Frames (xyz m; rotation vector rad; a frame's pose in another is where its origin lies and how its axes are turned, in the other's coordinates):
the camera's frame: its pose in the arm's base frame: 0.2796 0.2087 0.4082 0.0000 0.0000 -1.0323
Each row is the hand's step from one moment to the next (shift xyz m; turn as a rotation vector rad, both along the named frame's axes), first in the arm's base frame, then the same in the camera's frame.
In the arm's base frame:
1: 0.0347 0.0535 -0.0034 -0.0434 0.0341 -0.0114
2: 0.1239 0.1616 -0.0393 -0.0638 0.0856 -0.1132
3: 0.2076 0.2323 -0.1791 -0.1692 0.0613 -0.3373
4: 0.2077 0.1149 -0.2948 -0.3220 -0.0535 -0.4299
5: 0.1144 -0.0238 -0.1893 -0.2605 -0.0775 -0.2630
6: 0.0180 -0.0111 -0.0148 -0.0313 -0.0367 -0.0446
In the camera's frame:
1: -0.0281 0.0572 -0.0034 -0.0515 -0.0198 -0.0114
2: -0.0752 0.1892 -0.0393 -0.1062 -0.0109 -0.1132
3: -0.0930 0.2974 -0.1791 -0.1394 -0.1138 -0.3373
4: 0.0079 0.2372 -0.2948 -0.1192 -0.3039 -0.4299
5: 0.0791 0.0860 -0.1893 -0.0671 -0.2634 -0.2630
6: 0.0188 0.0098 -0.0148 0.0155 -0.0457 -0.0446

